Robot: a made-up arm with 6 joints. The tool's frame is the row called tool. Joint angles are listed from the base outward.
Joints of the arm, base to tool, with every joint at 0 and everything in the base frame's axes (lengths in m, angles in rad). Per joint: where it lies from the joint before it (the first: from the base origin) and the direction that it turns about. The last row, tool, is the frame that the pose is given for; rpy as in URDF.
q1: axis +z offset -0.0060 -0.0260 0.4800
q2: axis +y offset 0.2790 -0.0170 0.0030
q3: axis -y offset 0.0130 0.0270 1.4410
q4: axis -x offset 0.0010 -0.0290 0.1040
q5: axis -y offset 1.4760 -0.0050 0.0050
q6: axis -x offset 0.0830 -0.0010 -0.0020
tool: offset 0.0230 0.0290 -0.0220 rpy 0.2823 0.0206 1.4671
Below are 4 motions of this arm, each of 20 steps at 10 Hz.
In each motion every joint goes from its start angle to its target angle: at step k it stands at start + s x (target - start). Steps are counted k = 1, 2, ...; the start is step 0. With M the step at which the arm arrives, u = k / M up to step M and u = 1 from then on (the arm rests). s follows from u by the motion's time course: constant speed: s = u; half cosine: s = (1 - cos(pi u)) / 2; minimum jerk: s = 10 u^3 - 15 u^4 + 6 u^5.
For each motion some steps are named. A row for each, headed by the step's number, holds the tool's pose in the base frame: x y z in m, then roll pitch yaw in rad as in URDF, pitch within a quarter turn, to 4 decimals.
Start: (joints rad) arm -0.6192 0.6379 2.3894 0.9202 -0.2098 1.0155
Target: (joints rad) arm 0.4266 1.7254 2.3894 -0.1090 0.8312 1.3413
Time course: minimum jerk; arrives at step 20
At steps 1, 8, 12, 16, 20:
1: 0.5994 -0.5397 3.1653 -1.1128 -0.0902 -1.0047
8: 1.5663 -0.5331 2.8520 -1.3630 -0.0505 -0.4381
12: 2.4170 0.1730 2.1567 -1.3807 -0.0204 0.2247
16: 2.6121 0.9327 1.5036 -1.2341 -0.0415 0.6241
20: 2.6000 1.1077 1.3453 -1.1873 -0.0501 0.6982

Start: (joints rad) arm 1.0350 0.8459 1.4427 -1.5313 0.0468 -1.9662
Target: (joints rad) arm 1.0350 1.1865 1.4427 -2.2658 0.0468 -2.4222
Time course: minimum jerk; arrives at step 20
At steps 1, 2, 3, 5, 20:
1: 1.3818 2.1899 2.4065 -2.2039 0.2402 -0.2924
2: 1.3844 2.1942 2.4003 -2.2044 0.2479 -0.2875
3: 1.3908 2.2047 2.3852 -2.2055 0.2666 -0.2759
5: 1.4171 2.2483 2.3198 -2.2076 0.3472 -0.2267
20: 1.6311 2.6453 1.4756 -1.3951 1.2391 0.8871

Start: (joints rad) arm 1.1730 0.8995 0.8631 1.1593 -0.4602 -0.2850
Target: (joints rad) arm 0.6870 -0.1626 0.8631 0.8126 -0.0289 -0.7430
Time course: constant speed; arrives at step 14
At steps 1, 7, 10, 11, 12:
1: 1.2623 2.5927 1.5709 0.3793 0.8622 2.3224
7: 1.3108 1.6975 2.6280 -0.1292 0.3376 2.0368
10: 1.1101 1.1669 3.0066 -0.3642 0.1222 2.0301
11: 1.0094 0.9905 3.1046 -0.4483 0.0639 2.0425
12: 0.8928 0.8175 3.1873 -0.5360 0.0139 2.0613

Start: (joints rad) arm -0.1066 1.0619 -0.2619 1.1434 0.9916 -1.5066
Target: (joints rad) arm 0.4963 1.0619 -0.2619 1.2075 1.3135 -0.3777
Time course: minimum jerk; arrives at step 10
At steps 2, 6, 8, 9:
2: 2.0351 -0.0853 -0.2616 1.2558 -0.8986 1.6255
6: 1.8991 0.6673 -0.2654 0.6209 -0.4296 2.7494
8: 1.7671 0.9551 -0.2674 0.4864 -0.1653 3.0451
9: 1.7374 1.0074 -0.2677 0.4644 -0.1131 3.0942

